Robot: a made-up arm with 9 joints.
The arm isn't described. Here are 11 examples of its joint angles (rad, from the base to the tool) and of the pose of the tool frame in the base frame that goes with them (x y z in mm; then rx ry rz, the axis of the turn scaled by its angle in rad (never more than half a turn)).
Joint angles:
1: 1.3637 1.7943 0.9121 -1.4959 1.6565 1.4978 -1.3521 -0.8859 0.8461
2: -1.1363 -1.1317 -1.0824 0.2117 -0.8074 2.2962 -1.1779 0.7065 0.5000
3: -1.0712 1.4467 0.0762 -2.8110 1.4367 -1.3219 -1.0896 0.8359 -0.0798
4: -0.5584 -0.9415 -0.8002 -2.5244 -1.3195 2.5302 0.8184 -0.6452 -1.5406
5: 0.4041 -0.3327 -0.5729 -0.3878 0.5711 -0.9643 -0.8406 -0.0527 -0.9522
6: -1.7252 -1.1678 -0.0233 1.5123 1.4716 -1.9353 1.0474 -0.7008 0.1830
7: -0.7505 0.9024 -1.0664 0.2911 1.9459 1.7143 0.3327 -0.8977 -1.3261
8: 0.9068 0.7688 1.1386 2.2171 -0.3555 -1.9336 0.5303 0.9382 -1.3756
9: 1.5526 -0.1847 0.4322 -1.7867 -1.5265 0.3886 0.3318 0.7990 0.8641
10: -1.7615 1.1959 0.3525 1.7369 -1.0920 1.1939 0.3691 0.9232 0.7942
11: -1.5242 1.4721 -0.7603 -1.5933 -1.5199 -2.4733 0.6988 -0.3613 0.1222
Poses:
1: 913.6 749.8 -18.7 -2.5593 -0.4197 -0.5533
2: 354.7 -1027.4 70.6 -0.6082 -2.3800 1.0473
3: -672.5 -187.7 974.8 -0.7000 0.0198 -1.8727
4: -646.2 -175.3 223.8 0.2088 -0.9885 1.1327
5: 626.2 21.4 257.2 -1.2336 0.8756 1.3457
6: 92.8 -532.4 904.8 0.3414 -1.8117 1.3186
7: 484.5 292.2 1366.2 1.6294 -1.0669 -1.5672
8: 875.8 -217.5 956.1 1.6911 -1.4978 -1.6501
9: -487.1 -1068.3 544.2 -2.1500 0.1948 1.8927
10: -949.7 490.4 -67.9 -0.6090 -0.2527 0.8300
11: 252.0 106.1 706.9 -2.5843 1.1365 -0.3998
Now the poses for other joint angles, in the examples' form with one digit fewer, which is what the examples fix.
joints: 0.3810 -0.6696 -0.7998 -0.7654 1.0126 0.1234 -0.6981 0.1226 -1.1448
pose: -25 -467 -573 -0.005 -1.986 -2.163
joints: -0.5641 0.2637 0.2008 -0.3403 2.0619 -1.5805 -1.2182 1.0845 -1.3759
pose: 352 -267 256 -0.873 -0.403 0.567
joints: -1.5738 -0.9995 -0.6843 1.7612 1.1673 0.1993 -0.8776 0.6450 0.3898
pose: -803 -674 1238 0.136 -0.625 0.440
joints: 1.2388 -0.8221 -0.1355 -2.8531 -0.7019 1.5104 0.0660 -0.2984 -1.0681
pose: 540 -1257 258 1.048 1.273 1.530
